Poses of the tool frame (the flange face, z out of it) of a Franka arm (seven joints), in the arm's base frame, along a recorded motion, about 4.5 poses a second.
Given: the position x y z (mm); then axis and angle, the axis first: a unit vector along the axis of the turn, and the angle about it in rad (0 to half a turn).
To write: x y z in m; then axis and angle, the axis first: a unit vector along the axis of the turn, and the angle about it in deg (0 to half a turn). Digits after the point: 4 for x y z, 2 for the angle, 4 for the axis.
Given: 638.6, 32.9, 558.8, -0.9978, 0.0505, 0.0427, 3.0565
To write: 0.6386, 0.0329, 0.5588, -0.9978, 0.0505, 0.0427, 175.12
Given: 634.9, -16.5, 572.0, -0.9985, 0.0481, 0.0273, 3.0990
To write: 0.6349, -0.0165, 0.5720, -0.9985, 0.0481, 0.0273, 177.56
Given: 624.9, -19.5, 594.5, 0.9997, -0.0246, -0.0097, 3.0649
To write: 0.6249, -0.0195, 0.5945, 0.9997, -0.0246, -0.0097, 175.61
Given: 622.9, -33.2, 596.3, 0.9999, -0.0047, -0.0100, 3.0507
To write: 0.6229, -0.0332, 0.5963, 0.9999, -0.0047, -0.0100, 174.79
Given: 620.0, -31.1, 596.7, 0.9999, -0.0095, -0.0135, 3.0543
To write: 0.6200, -0.0311, 0.5967, 0.9999, -0.0095, -0.0135, 175.00
